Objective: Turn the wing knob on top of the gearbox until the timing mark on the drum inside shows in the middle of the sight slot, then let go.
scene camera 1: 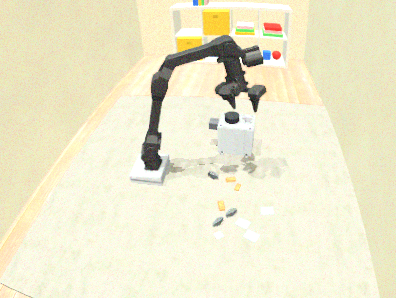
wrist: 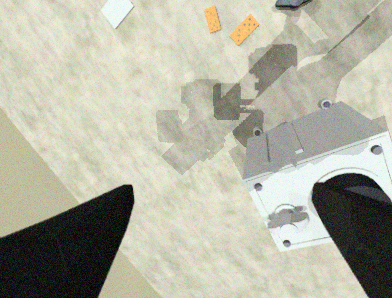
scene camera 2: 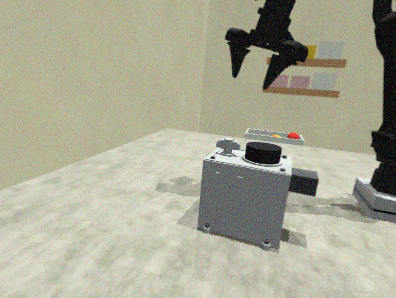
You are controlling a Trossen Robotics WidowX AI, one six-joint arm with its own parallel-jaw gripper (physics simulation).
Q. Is my gripper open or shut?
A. Open.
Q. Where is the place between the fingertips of my gripper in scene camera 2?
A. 248, 83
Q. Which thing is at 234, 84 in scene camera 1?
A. My gripper.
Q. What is my gripper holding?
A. Nothing.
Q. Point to a grey wing knob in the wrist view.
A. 288, 222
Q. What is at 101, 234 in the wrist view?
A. My gripper.
